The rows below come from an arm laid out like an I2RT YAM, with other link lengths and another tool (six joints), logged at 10 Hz.
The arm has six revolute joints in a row. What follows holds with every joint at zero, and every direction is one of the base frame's. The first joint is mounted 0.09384 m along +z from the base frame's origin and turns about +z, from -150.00 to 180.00 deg. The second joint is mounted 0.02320 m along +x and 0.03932 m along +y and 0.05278 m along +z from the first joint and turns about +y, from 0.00 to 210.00 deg. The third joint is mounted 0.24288 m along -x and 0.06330 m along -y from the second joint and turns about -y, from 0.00 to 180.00 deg. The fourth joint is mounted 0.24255 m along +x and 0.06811 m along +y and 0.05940 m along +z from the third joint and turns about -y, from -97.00 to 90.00 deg. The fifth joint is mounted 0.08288 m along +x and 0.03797 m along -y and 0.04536 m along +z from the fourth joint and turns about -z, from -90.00 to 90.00 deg. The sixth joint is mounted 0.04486 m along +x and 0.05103 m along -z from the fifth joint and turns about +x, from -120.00 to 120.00 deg. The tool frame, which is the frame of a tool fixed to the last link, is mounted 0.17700 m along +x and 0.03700 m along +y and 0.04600 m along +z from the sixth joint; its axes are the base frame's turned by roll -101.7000, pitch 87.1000 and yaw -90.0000 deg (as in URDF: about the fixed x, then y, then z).
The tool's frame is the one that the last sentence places.
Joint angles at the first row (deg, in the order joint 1, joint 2, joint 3, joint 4, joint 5, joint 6):
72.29 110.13 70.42 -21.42 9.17 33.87
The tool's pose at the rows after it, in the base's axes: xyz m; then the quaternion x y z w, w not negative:
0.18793, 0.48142, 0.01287, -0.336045, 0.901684, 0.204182, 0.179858
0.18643, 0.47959, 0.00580, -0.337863, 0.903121, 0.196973, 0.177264
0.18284, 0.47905, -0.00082, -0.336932, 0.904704, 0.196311, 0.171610
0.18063, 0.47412, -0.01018, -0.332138, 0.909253, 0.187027, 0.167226
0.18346, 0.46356, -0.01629, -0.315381, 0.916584, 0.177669, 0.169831
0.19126, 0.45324, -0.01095, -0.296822, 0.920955, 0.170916, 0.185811
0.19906, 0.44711, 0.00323, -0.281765, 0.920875, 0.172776, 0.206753
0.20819, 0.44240, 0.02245, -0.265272, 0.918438, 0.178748, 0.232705
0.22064, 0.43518, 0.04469, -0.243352, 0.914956, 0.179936, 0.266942
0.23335, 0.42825, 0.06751, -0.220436, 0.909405, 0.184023, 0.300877
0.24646, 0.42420, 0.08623, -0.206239, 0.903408, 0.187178, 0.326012
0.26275, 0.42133, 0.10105, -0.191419, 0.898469, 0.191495, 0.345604
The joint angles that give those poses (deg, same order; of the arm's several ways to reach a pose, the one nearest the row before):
72.59 112.04 72.18 -24.77 11.83 34.83
72.85 112.87 72.17 -24.82 12.18 34.90
73.14 113.54 71.89 -24.45 11.87 35.42
73.56 114.37 71.57 -24.70 12.37 36.50
73.66 114.09 70.01 -24.54 13.55 38.63
73.63 112.34 68.20 -24.42 15.75 40.55
73.59 109.65 66.53 -24.11 17.79 41.84
73.52 106.53 64.97 -23.58 20.09 43.04
73.55 103.42 63.71 -23.38 23.66 44.65
73.40 100.48 62.55 -22.74 27.03 46.01
72.57 98.60 62.30 -22.06 29.12 45.83
70.97 97.67 62.53 -20.83 30.17 45.15

